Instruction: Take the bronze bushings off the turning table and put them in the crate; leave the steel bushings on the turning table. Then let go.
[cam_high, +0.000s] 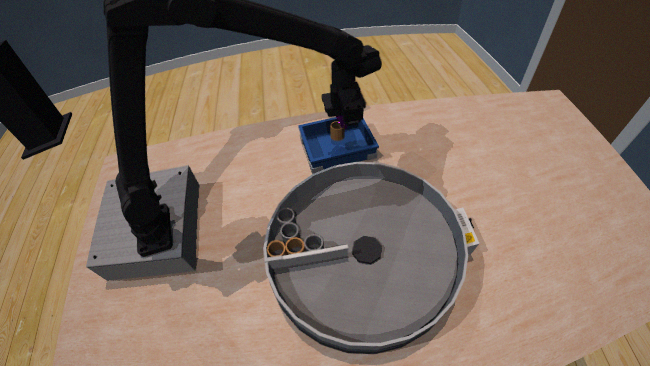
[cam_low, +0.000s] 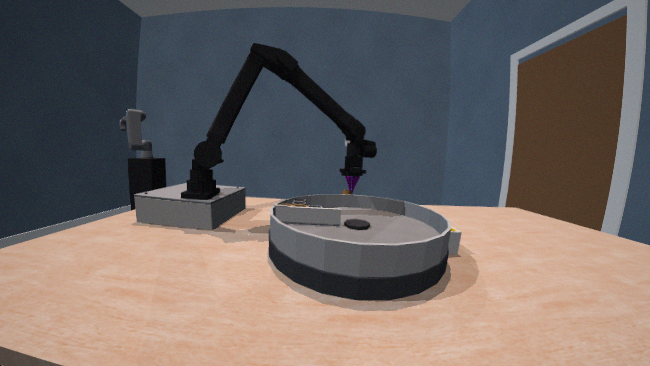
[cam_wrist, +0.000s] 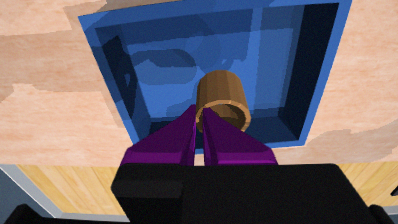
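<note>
Right now the blue crate is 6 cm below my hand and 2 cm behind it. Also, from my hand: turning table (34 cm to the right, 9 cm behind, 3 cm below).
</note>
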